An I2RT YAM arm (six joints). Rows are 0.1 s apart.
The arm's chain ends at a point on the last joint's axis. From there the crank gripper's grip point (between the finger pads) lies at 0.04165 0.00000 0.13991 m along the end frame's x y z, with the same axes.
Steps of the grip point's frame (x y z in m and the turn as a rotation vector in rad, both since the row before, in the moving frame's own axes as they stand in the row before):
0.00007, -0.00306, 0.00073, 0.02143, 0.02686, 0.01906
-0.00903, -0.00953, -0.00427, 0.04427, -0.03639, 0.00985
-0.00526, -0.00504, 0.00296, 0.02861, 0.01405, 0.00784
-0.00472, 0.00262, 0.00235, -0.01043, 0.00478, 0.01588
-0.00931, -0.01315, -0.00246, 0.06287, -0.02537, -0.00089
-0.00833, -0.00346, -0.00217, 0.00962, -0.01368, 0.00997
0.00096, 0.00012, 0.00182, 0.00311, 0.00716, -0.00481
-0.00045, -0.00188, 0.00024, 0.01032, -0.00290, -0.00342
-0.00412, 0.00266, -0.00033, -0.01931, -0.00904, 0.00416
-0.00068, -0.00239, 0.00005, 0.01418, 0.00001, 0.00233
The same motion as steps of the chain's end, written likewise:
-0.00369, -0.00090, 0.00192, 0.02143, 0.02686, 0.01906
-0.00394, -0.00369, -0.00556, 0.04427, -0.03639, 0.00985
-0.00724, -0.00138, 0.00361, 0.02861, 0.01405, 0.00784
-0.00537, 0.00050, 0.00256, -0.01043, 0.00478, 0.01588
-0.00575, -0.00429, -0.00319, 0.06287, -0.02537, -0.00089
-0.00642, -0.00252, -0.00272, 0.00962, -0.01368, 0.00997
-0.00004, 0.00076, 0.00212, 0.00311, 0.00716, -0.00481
-0.00004, -0.00029, 0.00013, 0.01032, -0.00290, -0.00342
-0.00285, -0.00022, -0.00067, -0.01931, -0.00904, 0.00416
-0.00068, -0.00050, 0.00006, 0.01418, 0.00001, 0.00233

